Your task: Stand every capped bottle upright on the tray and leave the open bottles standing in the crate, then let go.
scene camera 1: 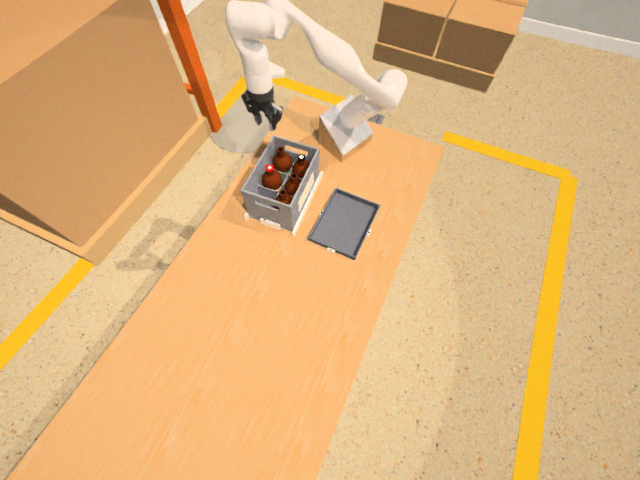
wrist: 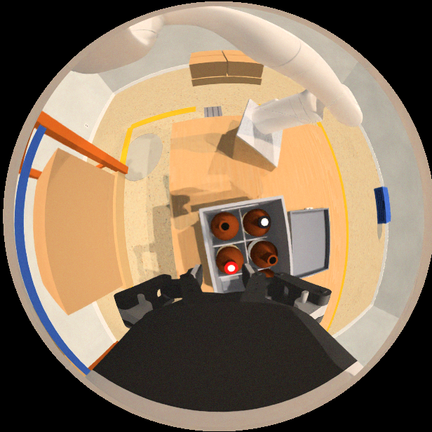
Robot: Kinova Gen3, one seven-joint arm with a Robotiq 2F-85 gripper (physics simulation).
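Places are measured from the arm's base along level axes (x left, y ahead, z down), in centimetres.
Where they show: gripper, fingertip midpoint: (scene camera 1: 266, 126); arm's base at its link origin: (scene camera 1: 349, 117).
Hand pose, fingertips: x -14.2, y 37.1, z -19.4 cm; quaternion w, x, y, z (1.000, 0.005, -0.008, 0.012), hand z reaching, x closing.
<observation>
Things, the pixels of their top centre, and the offset from my fingertips. "*": a spot on its surface instead. Level surfaces: height alone.
- grey crate at its top centre: (scene camera 1: 281, 168) dx +6.4, dy +3.5, dz +13.5 cm
- red-capped bottle at its top centre: (scene camera 1: 269, 167) dx +1.7, dy +4.2, dz +14.7 cm
- bottle with a white-topped cap, top centre: (scene camera 1: 301, 156) dx +9.3, dy -5.6, dz +14.7 cm
- grey tray at a spot on its surface: (scene camera 1: 343, 222) * dx +32.3, dy +3.2, dz +30.5 cm
- long wooden table at its surface level: dz +31.0 cm
A grey crate (scene camera 1: 273, 215) (wrist: 282, 235) holds several upright brown bottles. A red-capped bottle (scene camera 1: 271, 179) (wrist: 229, 259) stands in the left middle compartment, and a bottle with a white-topped cap (scene camera 1: 300, 167) (wrist: 256, 222) at the back right. Open bottles stand at the back left (scene camera 1: 281, 161) (wrist: 223, 226), right middle (scene camera 1: 292, 184) (wrist: 262, 253) and front right (scene camera 1: 283, 197), the last mostly hidden in the wrist view. The front left compartment is empty. The grey tray (scene camera 1: 343, 222) (wrist: 307, 240) holds no bottle. My gripper (scene camera 1: 267, 124) (wrist: 222, 271) is part-open and empty, above and beyond the crate's back end.
The crate and tray rest on a long wooden table (scene camera 1: 222, 330), the tray right of the crate. The arm's base (scene camera 1: 345, 135) (wrist: 260, 142) stands behind them. A large brown box (scene camera 1: 93, 129) (wrist: 82, 225) and an orange post (scene camera 1: 191, 64) (wrist: 82, 142) are at the left.
</observation>
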